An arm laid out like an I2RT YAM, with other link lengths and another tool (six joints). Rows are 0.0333 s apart.
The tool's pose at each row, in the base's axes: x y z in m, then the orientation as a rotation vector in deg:
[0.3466, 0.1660, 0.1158, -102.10, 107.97, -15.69]
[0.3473, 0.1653, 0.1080, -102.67, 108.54, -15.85]
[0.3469, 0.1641, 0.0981, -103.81, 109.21, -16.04]
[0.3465, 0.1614, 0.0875, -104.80, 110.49, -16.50]
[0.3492, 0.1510, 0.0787, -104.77, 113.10, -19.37]
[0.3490, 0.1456, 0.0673, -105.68, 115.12, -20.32]
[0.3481, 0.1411, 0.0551, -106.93, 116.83, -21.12]
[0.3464, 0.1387, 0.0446, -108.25, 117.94, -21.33]
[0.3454, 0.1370, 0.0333, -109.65, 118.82, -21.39]
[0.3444, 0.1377, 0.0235, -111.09, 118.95, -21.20]
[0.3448, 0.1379, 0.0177, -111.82, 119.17, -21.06]
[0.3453, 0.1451, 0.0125, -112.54, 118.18, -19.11]
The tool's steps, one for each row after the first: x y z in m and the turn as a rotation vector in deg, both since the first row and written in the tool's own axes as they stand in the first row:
[0.0025, 0.0031, 0.0068, -0.52, 0.62, -0.12]
[0.0060, 0.0082, 0.0146, -1.40, 1.51, -0.52]
[0.0111, 0.0134, 0.0228, -2.36, 2.86, -0.63]
[0.0233, 0.0142, 0.0294, -2.33, 6.01, -0.11]
[0.0312, 0.0194, 0.0378, -3.41, 8.05, 0.02]
[0.0384, 0.0256, 0.0466, -4.62, 9.92, -0.15]
[0.0432, 0.0320, 0.0541, -5.81, 11.13, -0.47]
[0.0475, 0.0382, 0.0628, -7.01, 12.14, -0.90]
[0.0491, 0.0439, 0.0706, -7.96, 12.58, -1.60]
[0.0503, 0.0464, 0.0757, -8.54, 12.87, -1.88]
[0.0445, 0.0493, 0.0819, -9.28, 11.48, -2.28]

